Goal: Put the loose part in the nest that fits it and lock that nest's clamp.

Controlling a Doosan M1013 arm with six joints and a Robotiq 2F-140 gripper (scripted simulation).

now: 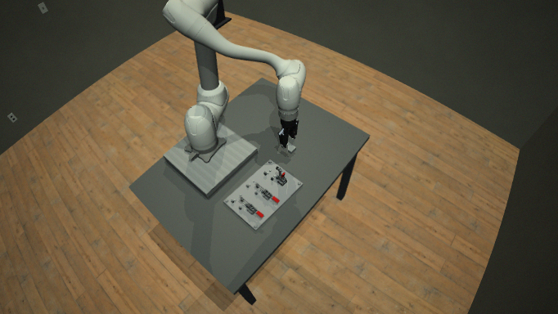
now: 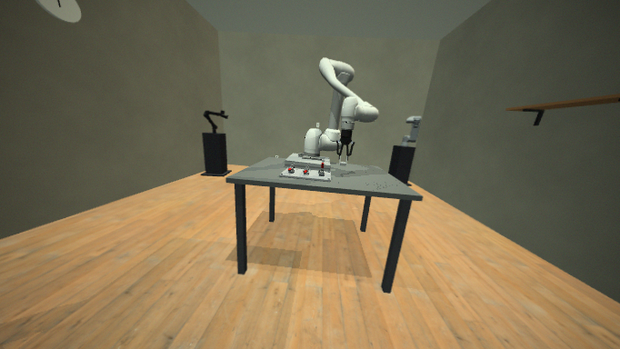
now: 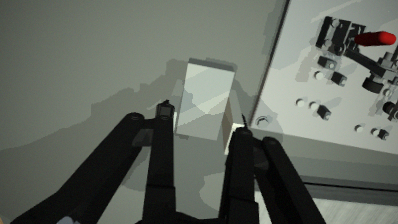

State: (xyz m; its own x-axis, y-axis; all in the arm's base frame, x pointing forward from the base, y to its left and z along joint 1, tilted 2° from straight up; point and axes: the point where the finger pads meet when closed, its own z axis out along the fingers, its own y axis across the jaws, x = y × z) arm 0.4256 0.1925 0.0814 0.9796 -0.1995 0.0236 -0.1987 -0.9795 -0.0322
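Now: the clamp 160 mm to the right of my hand, 60 mm below it and 50 mm ahead of it. The rest, counted from my hand: loose part (30 mm below); fixture plate (260 mm to the right, 120 mm below).
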